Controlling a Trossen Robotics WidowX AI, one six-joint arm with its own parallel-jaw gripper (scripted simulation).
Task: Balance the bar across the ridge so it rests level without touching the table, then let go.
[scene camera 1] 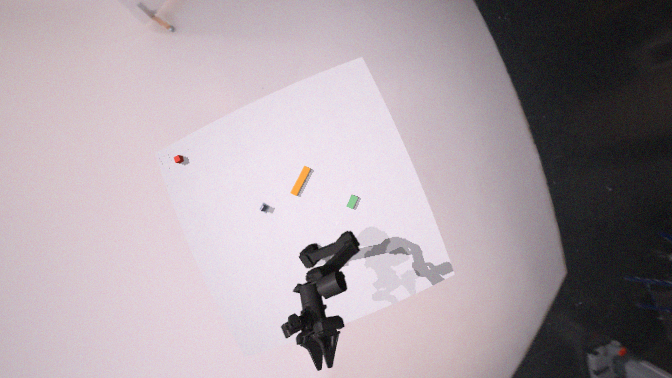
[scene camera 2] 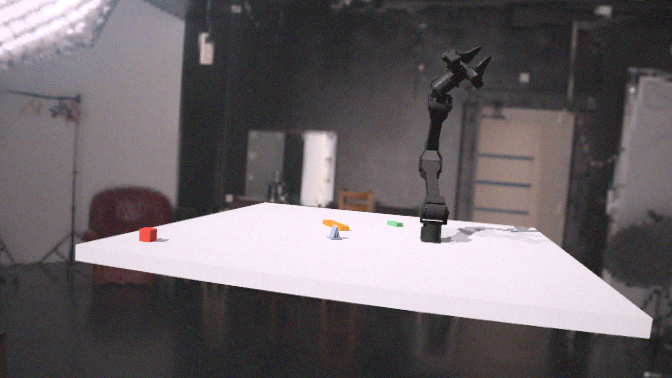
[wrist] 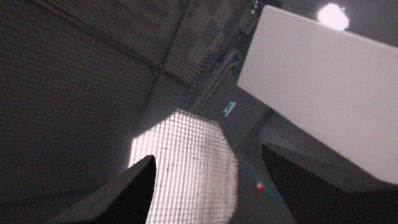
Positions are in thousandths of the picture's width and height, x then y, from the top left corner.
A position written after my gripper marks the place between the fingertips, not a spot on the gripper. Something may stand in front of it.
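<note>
Nothing is in the grasp of my gripper (scene camera 2: 722, 136), and it is open. I can see the gripper (wrist: 526, 694) from the wrist as well.
</note>
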